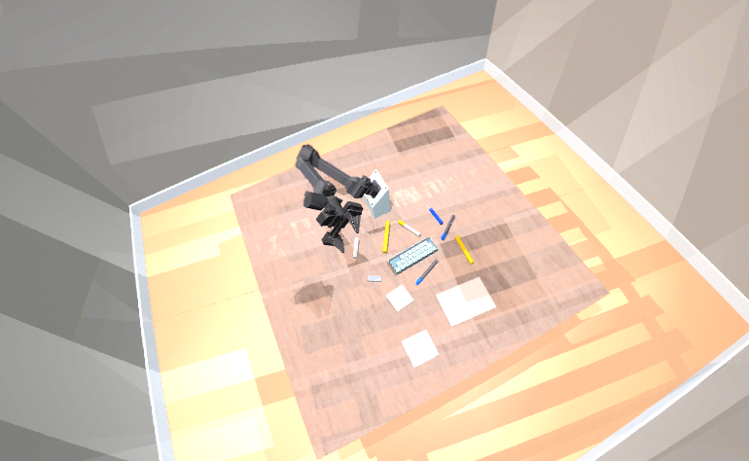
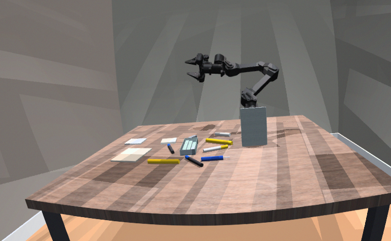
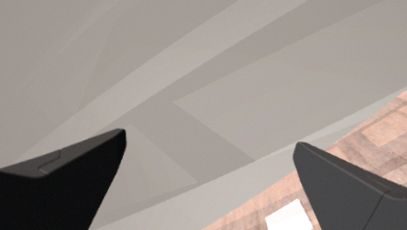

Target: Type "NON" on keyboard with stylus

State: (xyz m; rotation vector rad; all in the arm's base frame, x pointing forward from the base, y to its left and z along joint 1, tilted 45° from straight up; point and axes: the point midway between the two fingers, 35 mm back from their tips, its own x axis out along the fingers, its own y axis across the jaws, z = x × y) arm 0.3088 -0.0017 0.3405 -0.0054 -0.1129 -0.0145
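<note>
The blue stylus is 160 mm behind my gripper tip, 450 mm to the left of it and 390 mm below it. From my gripper tip the other things lie so: white stick 180 mm behind, 50 mm to the left, 390 mm below.
</note>
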